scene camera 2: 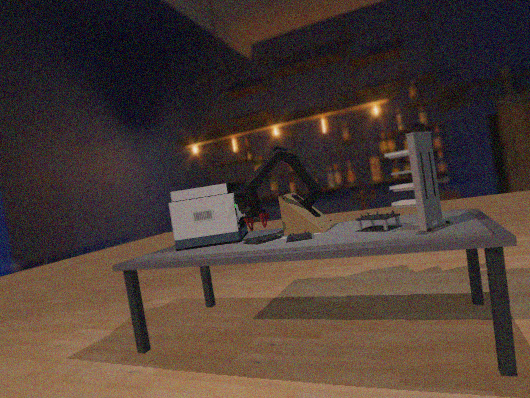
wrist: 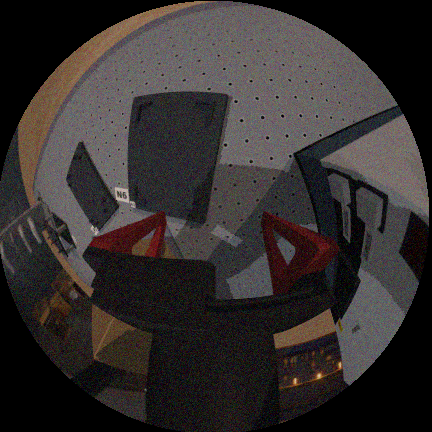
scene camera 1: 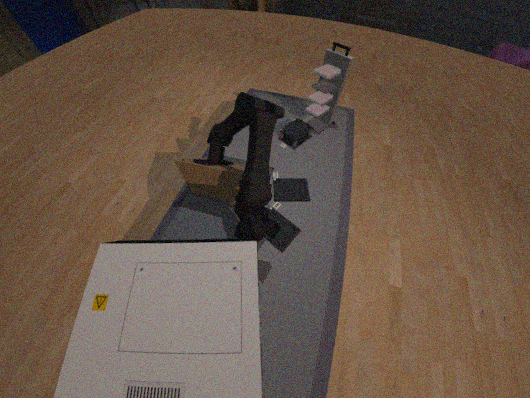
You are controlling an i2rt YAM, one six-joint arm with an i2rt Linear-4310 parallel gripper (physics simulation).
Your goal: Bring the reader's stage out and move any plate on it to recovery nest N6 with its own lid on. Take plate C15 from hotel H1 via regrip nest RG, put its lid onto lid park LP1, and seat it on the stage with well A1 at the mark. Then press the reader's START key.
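Frame: origin at the arm's base, x up, y ahead, z left, level; centimetres.
Seen in the pictures: gripper, fingertip midpoint: [scene camera 2: 258,229] [wrist: 213,216]; arm's base, origin of the base link: [scene camera 2: 305,206] [scene camera 1: 215,163].
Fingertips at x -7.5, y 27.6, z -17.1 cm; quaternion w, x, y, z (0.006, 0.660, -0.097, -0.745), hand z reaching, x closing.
Pixels of each thing's top centre, then the offset from my fingertips to it. Level surfaces: height alone.
- reader, middle of its top: [scene camera 1: 162,318] [scene camera 2: 206,187] dx +27.6, dy -3.5, dz -33.9 cm
- second dark flat nest, middle of its top: [wrist: 80,192] [scene camera 1: 291,187] [scene camera 2: 299,234] dx -3.4, dy +5.3, dz +26.5 cm
- grey perforated table, its level: dx -5.3 cm
My gripper [scene camera 2: 257,221] [wrist: 213,216] is open, its red fingers apart and empty, above the table in front of the reader [scene camera 1: 185,310] [scene camera 2: 202,215] [wrist: 380,145]. The dark, flat nest N6 [scene camera 1: 287,232] [wrist: 175,150] lies beyond the fingers in the wrist view; no plate shows on it. Its label [wrist: 121,194] is readable. Two pale keys [wrist: 342,190] [wrist: 369,204] show on the reader's front; their lettering is unreadable. No extended stage can be made out. Hotel H1 [scene camera 1: 345,65] [scene camera 2: 425,180] holds pale plates [scene camera 1: 327,71] [scene camera 2: 397,155], their labels unreadable.
A second dark flat nest [scene camera 1: 291,190] [scene camera 2: 299,236] [wrist: 90,192] lies beside N6. A raised black nest on legs [scene camera 1: 296,134] [scene camera 2: 378,218] stands near the hotel. The wooden arm base [scene camera 1: 207,180] [scene camera 2: 297,217] stands behind the nests. The grey perforated table [scene camera 1: 305,300] [wrist: 260,55] bears everything.
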